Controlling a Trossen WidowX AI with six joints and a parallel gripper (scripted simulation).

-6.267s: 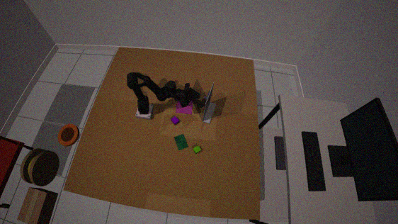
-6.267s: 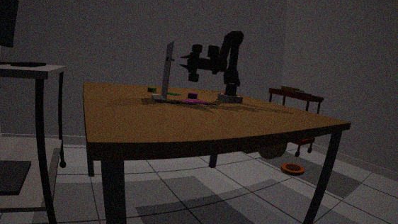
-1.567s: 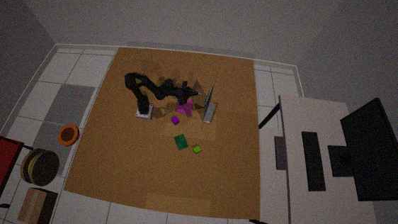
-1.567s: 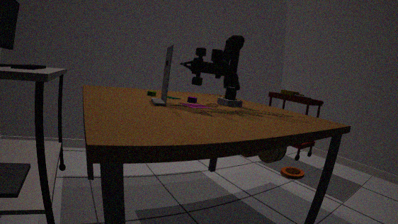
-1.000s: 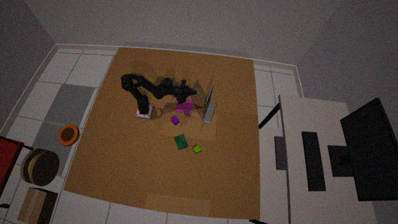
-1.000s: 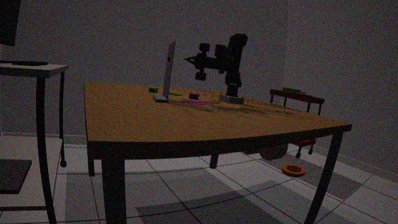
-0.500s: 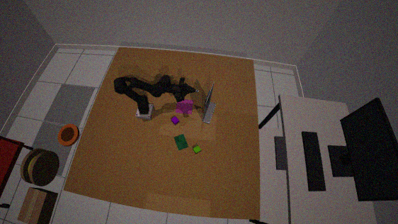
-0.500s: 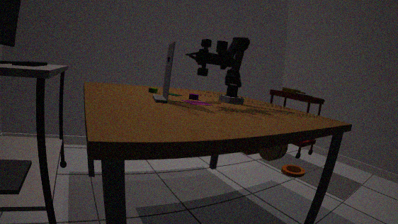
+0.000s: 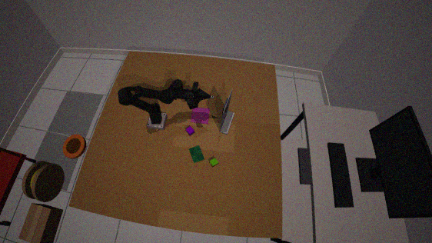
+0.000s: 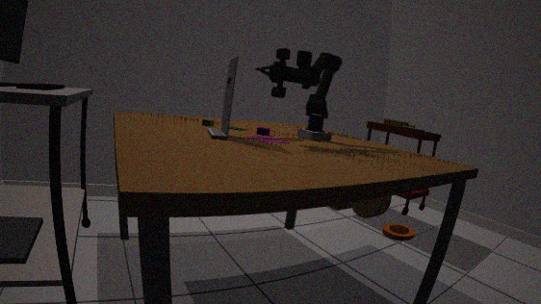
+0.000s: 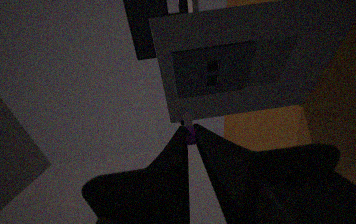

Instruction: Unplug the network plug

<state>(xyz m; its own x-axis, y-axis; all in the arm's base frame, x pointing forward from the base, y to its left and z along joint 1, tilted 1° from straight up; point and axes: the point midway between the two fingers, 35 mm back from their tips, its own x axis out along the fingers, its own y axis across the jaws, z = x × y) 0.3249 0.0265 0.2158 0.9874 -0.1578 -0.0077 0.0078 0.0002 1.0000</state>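
My gripper tip is 25 cm above the magenta marked square, 6 cm past it and 1 cm to the right of it. From my gripper tip the other things lie so: grey upright panel: 13 cm below, 10 cm ahead, 5 cm to the right; then grey network plug: 1 cm ahead; then green flat card: 26 cm to the right, 25 cm below, 10 cm behind.
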